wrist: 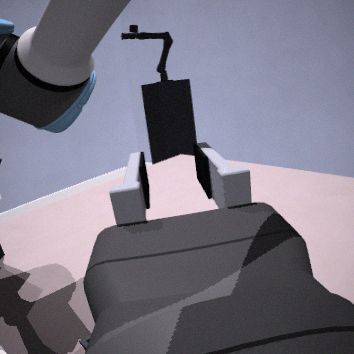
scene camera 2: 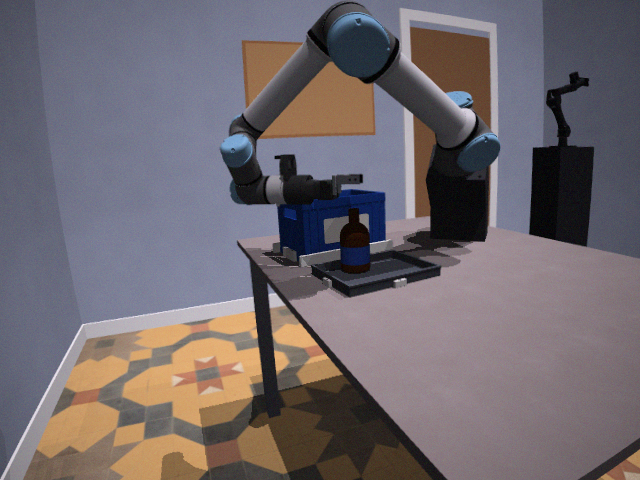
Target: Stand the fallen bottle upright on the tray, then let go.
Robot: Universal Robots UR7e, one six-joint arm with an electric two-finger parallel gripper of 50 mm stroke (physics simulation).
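Frame: origin at the arm's base, x left, y ahead, z down, level; millimetres.
Where they show: gripper, fingertip midpoint: [wrist: 170, 164] [scene camera 2: 361, 179].
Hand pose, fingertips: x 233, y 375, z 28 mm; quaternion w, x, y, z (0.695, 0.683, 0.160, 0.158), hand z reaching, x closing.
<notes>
After its pixels a point has its place.
A brown bottle [scene camera 2: 355, 238] @(x 264, y 401, z 166 mm) with a blue label stands upright on the dark tray [scene camera 2: 395, 285] @(x 373, y 338, z 254 mm), toward the tray's left part in the scene view. My gripper [scene camera 2: 356, 178] @(x 234, y 375, z 28 mm) [wrist: 170, 164] @(x 234, y 375, z 28 mm) points sideways and is level, above the bottle's neck and apart from it. In the wrist view its two fingers stand apart with nothing between them, so it is open. The bottle does not show in the wrist view.
A blue crate [scene camera 2: 305, 227] @(x 127, y 507, z 156 mm) with a pale label stands behind the tray, with a low white rail [scene camera 2: 315, 258] @(x 132, y 485, z 242 mm) between them. The arm's dark pedestal [scene camera 2: 458, 206] @(x 0, y -4, z 147 mm) stands at the table's back. A second small arm stands on a black pillar [scene camera 2: 560, 196] [wrist: 170, 120] beyond the table [scene camera 2: 491, 351] @(x 681, y 290, z 260 mm).
</notes>
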